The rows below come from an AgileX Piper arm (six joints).
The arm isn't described. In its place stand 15 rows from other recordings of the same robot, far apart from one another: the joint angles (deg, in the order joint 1, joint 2, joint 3, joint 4, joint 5, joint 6), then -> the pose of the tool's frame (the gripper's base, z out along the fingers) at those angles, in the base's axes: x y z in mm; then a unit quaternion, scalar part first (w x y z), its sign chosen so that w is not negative.
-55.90 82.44 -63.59 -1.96 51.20 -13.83 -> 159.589 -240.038 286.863 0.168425 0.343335 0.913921 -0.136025
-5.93 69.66 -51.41 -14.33 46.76 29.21 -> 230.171 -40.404 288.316 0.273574 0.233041 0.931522 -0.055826
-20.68 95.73 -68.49 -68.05 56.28 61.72 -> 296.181 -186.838 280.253 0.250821 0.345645 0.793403 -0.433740
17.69 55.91 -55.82 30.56 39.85 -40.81 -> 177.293 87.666 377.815 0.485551 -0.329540 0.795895 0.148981
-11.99 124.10 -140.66 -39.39 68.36 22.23 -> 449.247 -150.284 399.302 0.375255 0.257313 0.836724 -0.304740
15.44 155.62 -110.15 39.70 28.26 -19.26 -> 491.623 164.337 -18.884 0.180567 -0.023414 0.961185 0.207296
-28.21 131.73 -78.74 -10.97 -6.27 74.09 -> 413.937 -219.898 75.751 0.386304 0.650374 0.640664 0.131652
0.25 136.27 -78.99 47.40 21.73 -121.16 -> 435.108 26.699 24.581 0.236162 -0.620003 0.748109 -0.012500
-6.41 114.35 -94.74 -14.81 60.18 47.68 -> 419.428 -67.428 237.092 0.164838 0.403531 0.897614 -0.065420
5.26 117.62 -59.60 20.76 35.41 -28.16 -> 335.607 49.666 79.313 0.034299 -0.143529 0.983818 0.101609
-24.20 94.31 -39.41 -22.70 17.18 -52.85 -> 246.651 -122.221 141.570 0.093625 -0.405104 0.888290 -0.195104
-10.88 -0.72 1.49 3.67 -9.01 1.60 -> 53.022 -11.120 219.276 0.782675 0.090881 0.614342 -0.041773
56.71 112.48 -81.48 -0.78 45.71 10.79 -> 224.256 339.911 192.601 0.135212 -0.388731 0.907529 0.083652
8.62 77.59 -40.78 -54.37 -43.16 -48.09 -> 266.501 91.572 289.421 0.627508 -0.666337 0.280983 -0.288578
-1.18 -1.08 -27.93 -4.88 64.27 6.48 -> -9.219 -6.785 269.136 0.498986 0.060937 0.864247 -0.019412
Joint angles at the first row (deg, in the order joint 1, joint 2, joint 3, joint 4, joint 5, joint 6):
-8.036, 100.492, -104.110, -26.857, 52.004, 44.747
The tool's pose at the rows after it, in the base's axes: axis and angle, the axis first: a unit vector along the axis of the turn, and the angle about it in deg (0 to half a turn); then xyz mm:
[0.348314 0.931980 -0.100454 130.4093 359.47 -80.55 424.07]
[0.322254 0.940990 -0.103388 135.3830 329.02 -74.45 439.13]
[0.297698 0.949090 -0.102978 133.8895 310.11 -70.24 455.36]
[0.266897 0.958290 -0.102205 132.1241 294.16 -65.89 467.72]
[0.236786 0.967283 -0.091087 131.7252 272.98 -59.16 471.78]
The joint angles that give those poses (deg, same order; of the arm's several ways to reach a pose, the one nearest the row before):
-8.036, 95.351, -104.111, -22.550, 57.735, 36.939
-8.037, 91.263, -104.110, -19.498, 65.859, 30.930
-8.035, 88.015, -103.982, -18.244, 66.894, 27.166
-8.036, 85.111, -103.449, -16.748, 66.893, 23.054
-8.035, 80.828, -100.110, -14.121, 66.894, 19.316

